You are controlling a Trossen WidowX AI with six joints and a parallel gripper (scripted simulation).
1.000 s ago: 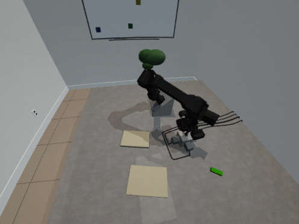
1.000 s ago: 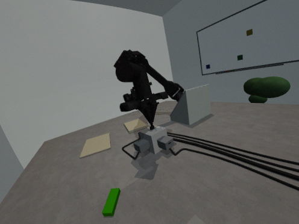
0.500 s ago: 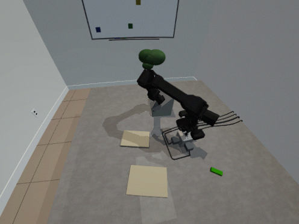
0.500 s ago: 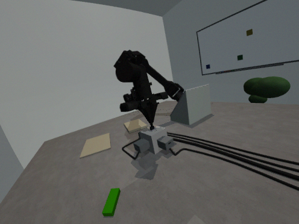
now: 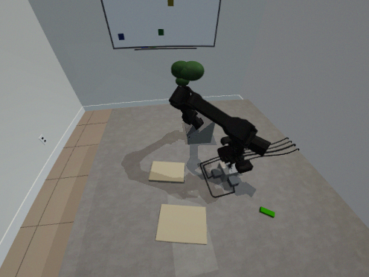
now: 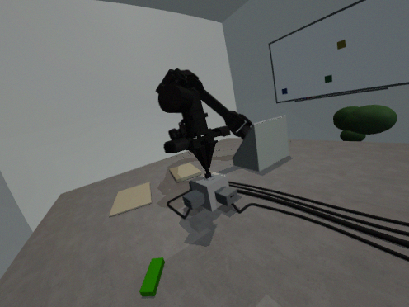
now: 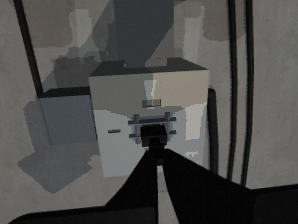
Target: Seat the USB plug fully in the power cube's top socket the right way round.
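Now: gripper tip 2 cm above the black USB plug. The rest, counted from my gripper tip: green block 22 cm ahead, 11 cm to the left, 10 cm below.
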